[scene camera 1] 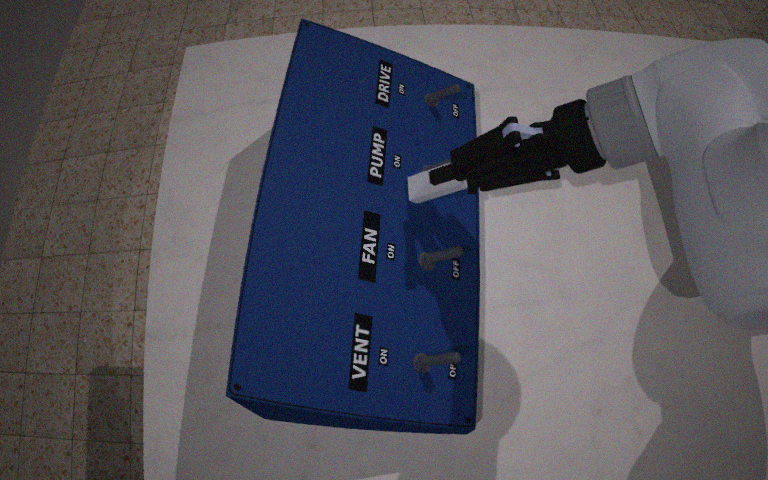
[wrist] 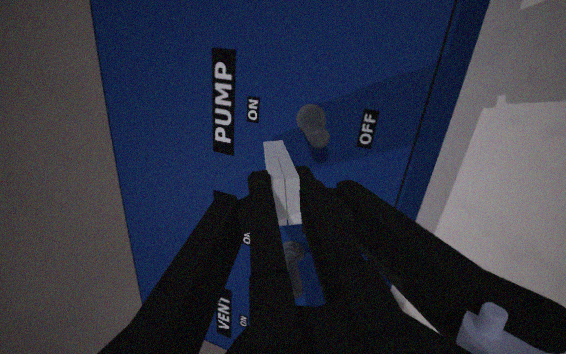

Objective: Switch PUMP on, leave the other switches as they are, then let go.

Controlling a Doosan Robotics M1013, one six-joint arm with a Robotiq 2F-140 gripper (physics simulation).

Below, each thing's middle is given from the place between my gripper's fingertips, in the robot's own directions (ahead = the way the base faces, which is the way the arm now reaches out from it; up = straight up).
The blue switch panel (scene camera 1: pixel 338 305) is 5 cm ahead of my hand, 2 cm to the left of it and 2 cm below it.
